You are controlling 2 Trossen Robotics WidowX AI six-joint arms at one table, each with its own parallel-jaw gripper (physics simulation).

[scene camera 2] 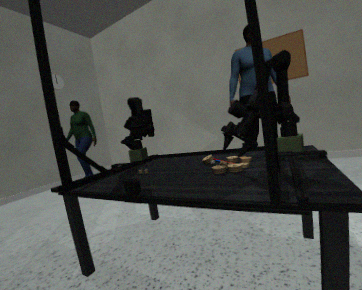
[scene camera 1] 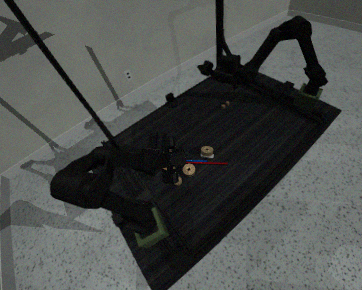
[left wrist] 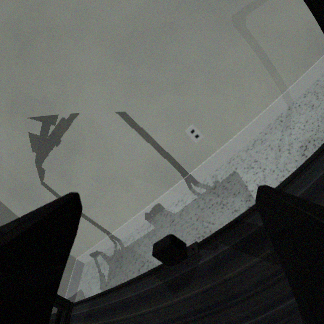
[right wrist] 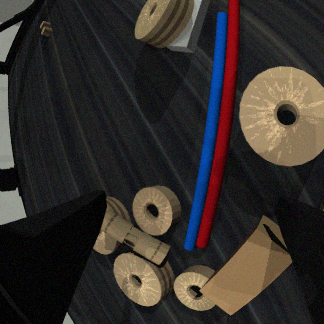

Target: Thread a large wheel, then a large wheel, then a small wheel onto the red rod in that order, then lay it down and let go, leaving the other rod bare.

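Places are measured from the left arm's base along level axes (x ahead, y left, z up), in metres.
Where they show: left gripper, fingertip midpoint: (scene camera 2: 125, 134) (left wrist: 169, 199); right gripper, fingertip midpoint: (scene camera 2: 231, 153) (right wrist: 195, 203); left arm's base at its link origin: (scene camera 2: 137, 149) (scene camera 1: 310, 90); right arm's base at its link origin: (scene camera 2: 289, 135) (scene camera 1: 147, 225).
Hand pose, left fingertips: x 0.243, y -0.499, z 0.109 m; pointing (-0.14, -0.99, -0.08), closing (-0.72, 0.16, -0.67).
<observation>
Things, the pixels of their centre, and the offset from my left fingertips. Level surfaces: height alone.
- red rod at the middle of its body: (right wrist: 231, 61) (scene camera 1: 197, 162) 0.382 m ahead, 0.226 m left, 0.206 m down
- blue rod at the middle of its body: (right wrist: 211, 126) 0.401 m ahead, 0.180 m left, 0.206 m down
- large wheel at the middle of its body: (right wrist: 286, 116) (scene camera 1: 189, 170) 0.437 m ahead, 0.218 m left, 0.201 m down
- grooved wheel at the middle of its body: (right wrist: 142, 276) (scene camera 2: 234, 167) 0.447 m ahead, 0.043 m left, 0.201 m down
- wooden cylinder at the middle of its body: (right wrist: 132, 237) 0.416 m ahead, 0.075 m left, 0.191 m down
- angular wooden block at the middle of its body: (right wrist: 248, 266) 0.488 m ahead, 0.136 m left, 0.196 m down
- dark table at its surface level: 0.211 m down
The red rod (scene camera 1: 217, 163) (right wrist: 223, 125) lies bare beside the blue rod (right wrist: 210, 125), also bare. A large wheel (scene camera 1: 185, 170) (right wrist: 262, 120) lies flat right of the rods in the right wrist view. Another wheel (scene camera 1: 207, 149) (right wrist: 167, 25) leans on a pale block. Smaller-looking wheels (right wrist: 170, 210) (right wrist: 183, 295) and a grooved wheel (right wrist: 155, 287) lie near the rods' lower ends. My right gripper (right wrist: 195, 203) is open and empty above them; its finger partly hides a wheel at left. My left gripper (left wrist: 169, 199) is open and empty, far from the parts.
A wooden cylinder (right wrist: 145, 245) lies among the wheels. An angular wooden block (right wrist: 250, 272) is beside the right gripper's finger. Two tiny wooden pieces (scene camera 1: 225, 104) (scene camera 2: 143, 171) (right wrist: 46, 28) lie far off on the dark table (scene camera 1: 250, 145). Black frame posts (scene camera 2: 50, 100) stand at the table's edge.
</observation>
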